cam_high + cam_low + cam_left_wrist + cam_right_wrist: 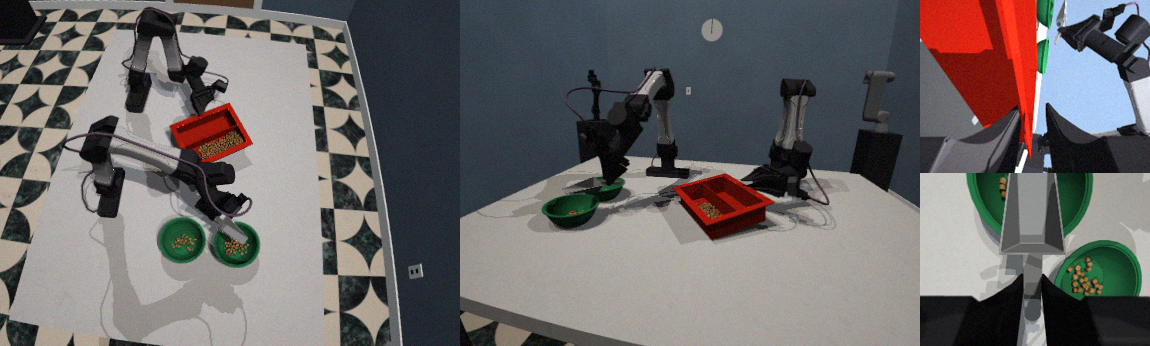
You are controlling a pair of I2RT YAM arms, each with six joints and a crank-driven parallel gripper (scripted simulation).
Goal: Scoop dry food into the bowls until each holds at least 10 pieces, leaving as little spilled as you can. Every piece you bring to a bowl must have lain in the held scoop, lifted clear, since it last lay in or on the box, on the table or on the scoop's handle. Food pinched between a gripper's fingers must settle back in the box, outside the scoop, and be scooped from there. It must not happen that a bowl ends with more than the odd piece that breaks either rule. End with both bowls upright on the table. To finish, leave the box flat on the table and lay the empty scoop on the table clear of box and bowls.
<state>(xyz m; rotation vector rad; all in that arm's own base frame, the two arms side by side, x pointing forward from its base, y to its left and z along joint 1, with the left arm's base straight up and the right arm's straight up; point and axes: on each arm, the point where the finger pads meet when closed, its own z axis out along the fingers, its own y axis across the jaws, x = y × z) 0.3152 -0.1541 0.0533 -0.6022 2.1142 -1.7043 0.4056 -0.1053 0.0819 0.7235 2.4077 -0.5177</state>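
My right hand is 4 cm short of the grey scoop and 3 cm to the left of it. Also, from my right hand: red box 35 cm to the left, 5 cm behind, 4 cm below.
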